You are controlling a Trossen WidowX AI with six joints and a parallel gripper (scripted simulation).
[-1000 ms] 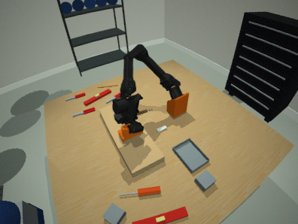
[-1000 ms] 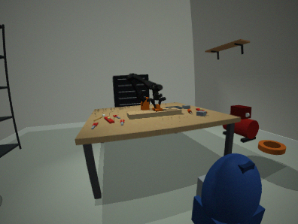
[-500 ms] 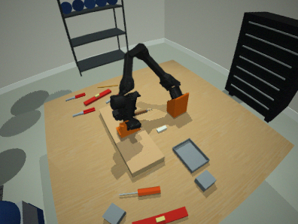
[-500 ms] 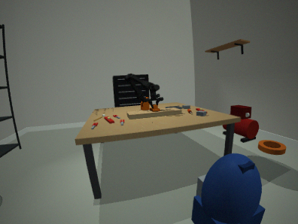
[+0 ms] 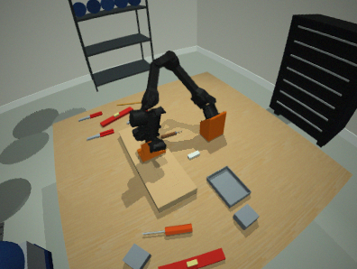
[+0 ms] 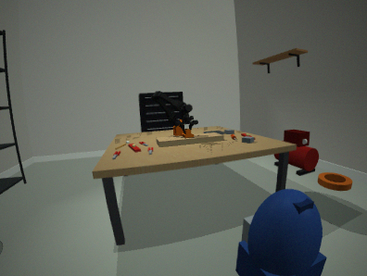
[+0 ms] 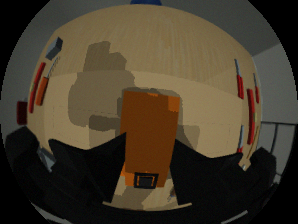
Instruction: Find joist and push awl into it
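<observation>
The indicator window is 40 mm behind my gripper tip and 30 mm above it. Round my gripper tip: orange stud finder (20 mm behind, 20 mm above); then grey tray (220 mm behind, 330 mm to the left, 50 mm below); then awl (180 mm behind, 90 mm to the right, 60 mm below).
</observation>
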